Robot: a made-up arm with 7 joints.
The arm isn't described. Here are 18 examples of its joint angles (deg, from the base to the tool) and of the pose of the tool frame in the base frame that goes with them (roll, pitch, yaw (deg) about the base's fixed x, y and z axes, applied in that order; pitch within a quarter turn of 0, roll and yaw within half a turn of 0; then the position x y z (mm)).
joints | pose
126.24 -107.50 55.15 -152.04 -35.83 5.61 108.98 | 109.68 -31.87 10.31 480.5 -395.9 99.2
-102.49 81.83 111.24 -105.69 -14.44 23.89 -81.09 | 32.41 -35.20 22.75 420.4 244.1 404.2
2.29 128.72 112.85 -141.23 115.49 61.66 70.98 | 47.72 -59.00 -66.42 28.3 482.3 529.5
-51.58 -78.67 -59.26 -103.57 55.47 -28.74 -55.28 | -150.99 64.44 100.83 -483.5 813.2 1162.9
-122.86 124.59 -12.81 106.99 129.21 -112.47 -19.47 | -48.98 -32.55 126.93 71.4 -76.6 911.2
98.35 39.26 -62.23 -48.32 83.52 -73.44 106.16 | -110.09 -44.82 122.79 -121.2 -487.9 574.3
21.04 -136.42 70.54 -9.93 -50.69 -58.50 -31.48 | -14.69 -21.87 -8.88 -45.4 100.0 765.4
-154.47 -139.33 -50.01 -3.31 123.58 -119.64 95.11 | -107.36 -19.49 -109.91 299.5 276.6 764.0
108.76 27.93 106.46 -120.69 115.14 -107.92 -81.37 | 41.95 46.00 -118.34 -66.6 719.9 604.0
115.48 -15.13 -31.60 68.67 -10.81 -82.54 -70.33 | 138.45 41.67 -157.18 90.9 -97.5 751.0
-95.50 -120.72 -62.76 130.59 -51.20 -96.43 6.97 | -153.56 14.73 15.11 -236.3 68.7 400.5
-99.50 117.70 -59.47 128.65 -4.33 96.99 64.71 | 54.20 -55.92 97.14 -4.2 -419.7 863.0
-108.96 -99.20 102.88 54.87 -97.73 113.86 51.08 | -37.24 21.97 -37.59 -393.0 767.0 656.5
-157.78 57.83 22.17 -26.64 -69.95 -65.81 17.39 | -84.04 64.61 -144.46 -9.0 80.1 672.9
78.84 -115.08 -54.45 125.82 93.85 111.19 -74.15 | -128.14 -72.56 -172.92 505.0 -241.2 1468.8
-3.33 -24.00 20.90 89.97 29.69 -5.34 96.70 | -102.63 -39.41 -23.13 -94.2 1078.3 545.8
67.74 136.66 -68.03 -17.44 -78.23 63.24 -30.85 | 52.56 24.44 7.16 -260.1 347.4 497.5
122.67 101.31 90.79 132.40 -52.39 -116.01 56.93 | -121.72 47.26 88.23 -261.7 -67.8 320.1
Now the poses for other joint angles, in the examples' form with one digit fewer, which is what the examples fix.
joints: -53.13 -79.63 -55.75 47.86 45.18 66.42 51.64
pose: -106.6 -32.3 -23.0 -275 187 310
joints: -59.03 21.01 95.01 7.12 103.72 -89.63 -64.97
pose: 104.8 17.3 67.4 -452 10 605
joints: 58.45 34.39 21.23 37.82 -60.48 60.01 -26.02
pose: -9.7 -39.5 140.2 87 399 254
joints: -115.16 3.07 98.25 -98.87 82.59 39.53 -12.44
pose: -9.7 28.7 98.0 179 55 225
